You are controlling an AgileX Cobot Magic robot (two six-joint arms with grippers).
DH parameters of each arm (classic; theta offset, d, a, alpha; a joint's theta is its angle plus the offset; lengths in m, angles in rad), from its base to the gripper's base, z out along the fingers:
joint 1: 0 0.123 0 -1.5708
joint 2: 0.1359 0 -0.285 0
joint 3: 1.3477 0 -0.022 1.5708
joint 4: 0 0.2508 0 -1.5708
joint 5: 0 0 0.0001 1.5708
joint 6: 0 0.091 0 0
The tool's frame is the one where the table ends.
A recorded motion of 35 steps. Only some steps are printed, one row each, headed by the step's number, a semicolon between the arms.
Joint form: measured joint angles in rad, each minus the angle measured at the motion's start. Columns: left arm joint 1, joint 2, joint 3, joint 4, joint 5, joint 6; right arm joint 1, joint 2, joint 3, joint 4, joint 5, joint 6.
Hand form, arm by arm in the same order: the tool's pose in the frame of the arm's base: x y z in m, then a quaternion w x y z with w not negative. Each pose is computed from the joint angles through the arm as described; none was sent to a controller.
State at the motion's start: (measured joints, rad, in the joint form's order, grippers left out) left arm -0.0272 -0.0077 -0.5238 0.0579 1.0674 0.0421; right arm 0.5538 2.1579 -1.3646 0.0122 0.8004 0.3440
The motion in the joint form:
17: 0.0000 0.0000 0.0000 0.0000 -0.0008 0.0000; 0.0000 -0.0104 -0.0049 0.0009 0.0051 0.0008
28: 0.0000 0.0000 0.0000 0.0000 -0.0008 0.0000; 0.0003 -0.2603 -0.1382 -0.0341 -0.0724 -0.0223
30: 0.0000 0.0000 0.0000 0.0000 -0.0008 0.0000; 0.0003 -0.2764 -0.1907 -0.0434 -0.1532 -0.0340
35: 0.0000 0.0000 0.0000 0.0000 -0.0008 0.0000; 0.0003 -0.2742 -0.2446 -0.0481 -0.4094 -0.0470
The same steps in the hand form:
17: -0.0091 0.0049 0.2834 0.53196 0.02766 0.84568 0.03286; 0.3400 0.2113 0.1051 0.03142 -0.09990 0.99429 0.02057
28: -0.0091 0.0049 0.2834 0.53196 0.02766 0.84568 0.03286; 0.3572 0.2195 0.2448 0.24335 -0.11772 0.95716 0.10379
30: -0.0091 0.0049 0.2834 0.53196 0.02766 0.84568 0.03286; 0.3661 0.2245 0.2715 0.31023 -0.12317 0.93382 0.12869
35: -0.0091 0.0049 0.2834 0.53196 0.02766 0.84568 0.03286; 0.3836 0.2359 0.3049 0.43934 -0.12396 0.87053 0.18385

